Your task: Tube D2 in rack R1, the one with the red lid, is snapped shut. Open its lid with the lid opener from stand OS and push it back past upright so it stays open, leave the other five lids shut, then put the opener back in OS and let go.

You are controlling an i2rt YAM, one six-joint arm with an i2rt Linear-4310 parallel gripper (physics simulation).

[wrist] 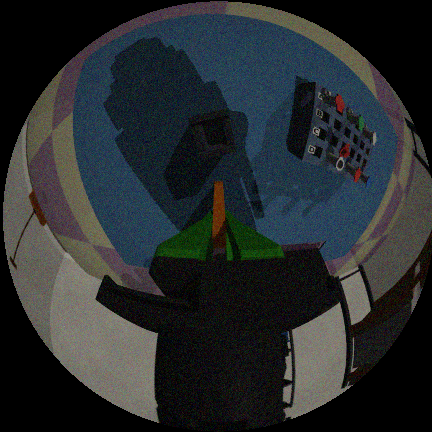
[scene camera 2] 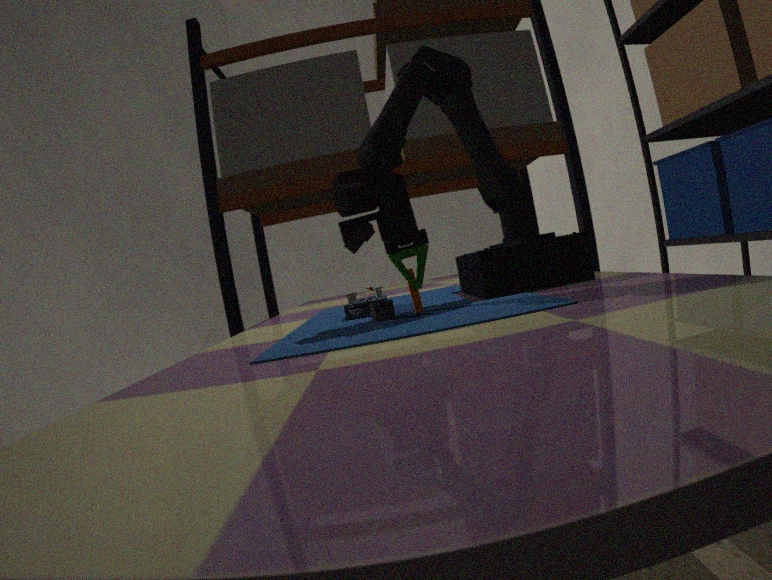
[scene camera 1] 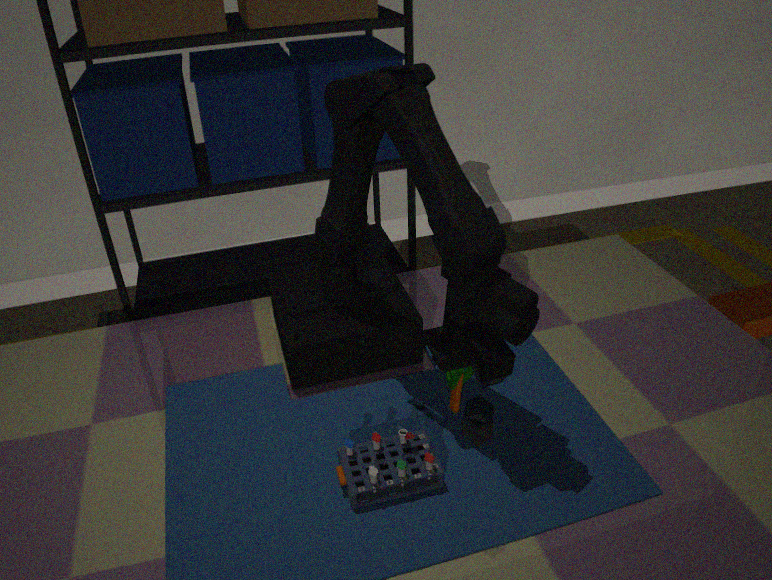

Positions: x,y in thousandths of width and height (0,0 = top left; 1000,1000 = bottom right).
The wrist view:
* orange lid opener: 506,508, gripped by the gripper
